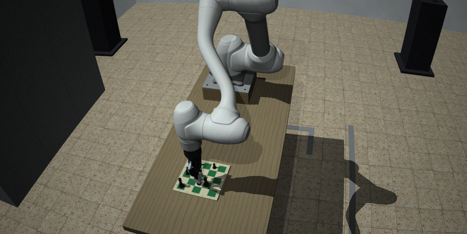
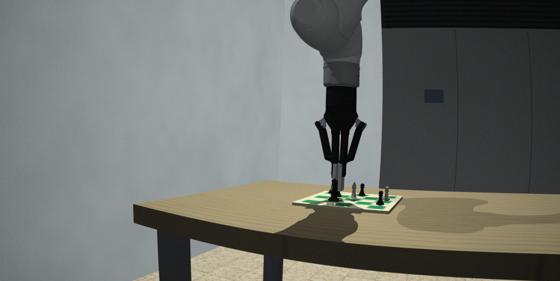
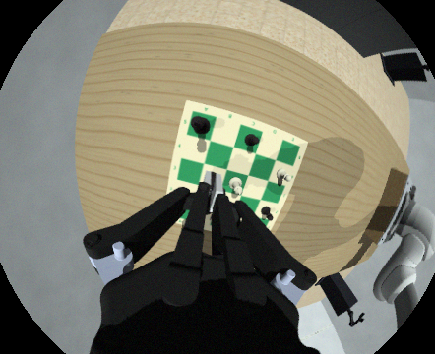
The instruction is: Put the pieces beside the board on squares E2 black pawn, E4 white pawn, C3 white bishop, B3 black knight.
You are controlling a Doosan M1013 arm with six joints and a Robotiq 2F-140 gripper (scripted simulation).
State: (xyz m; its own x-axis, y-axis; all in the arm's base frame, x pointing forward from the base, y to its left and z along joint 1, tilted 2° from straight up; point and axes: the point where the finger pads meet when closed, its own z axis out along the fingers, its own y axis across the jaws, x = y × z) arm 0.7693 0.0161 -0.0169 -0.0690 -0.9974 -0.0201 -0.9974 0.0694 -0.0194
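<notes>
My hand is 3 cm above the black knight. From my hand the other things lie so: white bishop (4 cm behind, 3 cm below); then white pawn (12 cm behind, 4 cm below, 3 cm to the right); then green-and-cream chessboard (6 cm below, 4 cm behind).
</notes>
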